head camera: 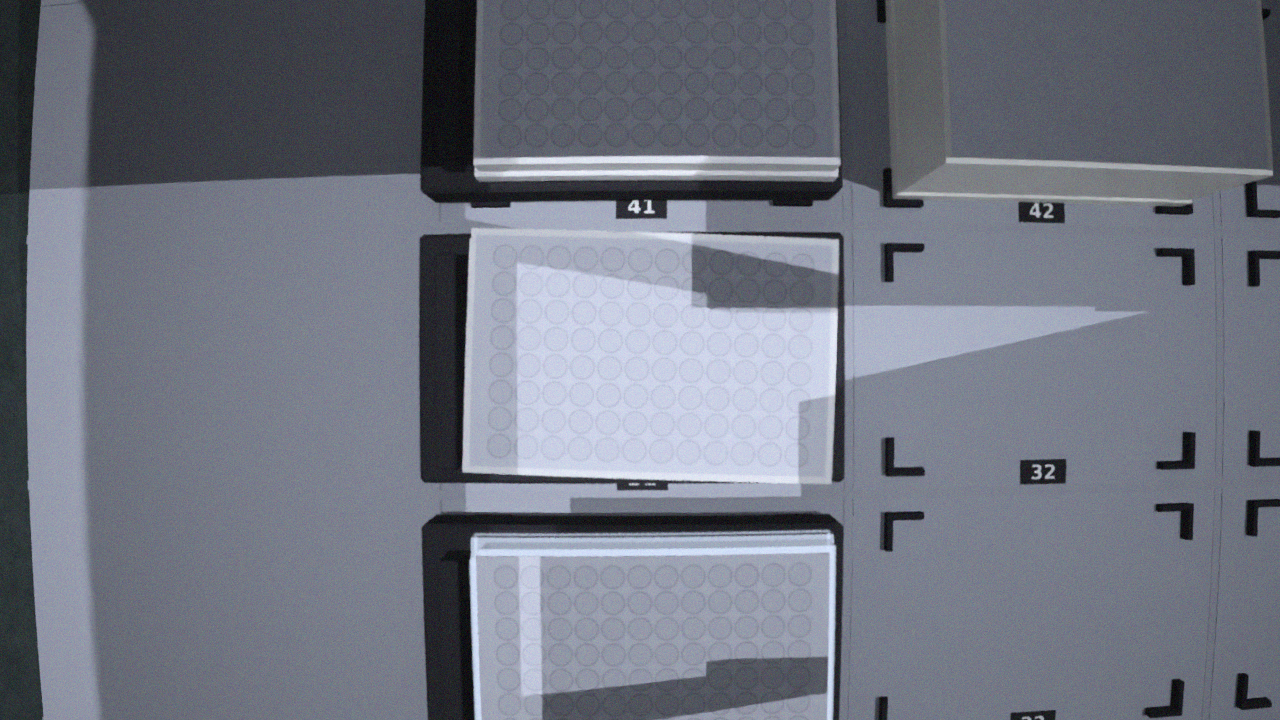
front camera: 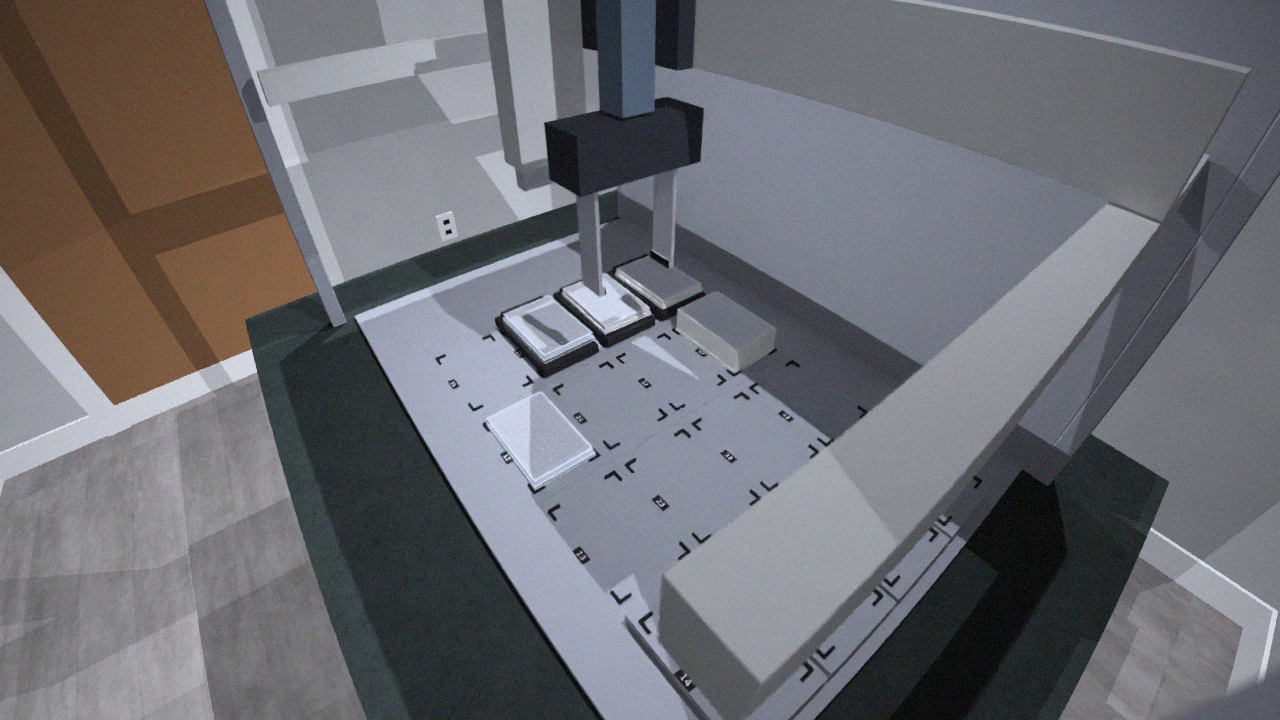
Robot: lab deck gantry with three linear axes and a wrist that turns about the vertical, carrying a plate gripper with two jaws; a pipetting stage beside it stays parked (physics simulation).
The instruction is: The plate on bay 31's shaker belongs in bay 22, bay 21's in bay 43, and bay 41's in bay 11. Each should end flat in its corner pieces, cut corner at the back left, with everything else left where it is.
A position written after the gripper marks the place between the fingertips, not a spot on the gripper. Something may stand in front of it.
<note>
In view: the gripper (front camera: 629, 274) and a bay 11 (front camera: 487, 373).
</note>
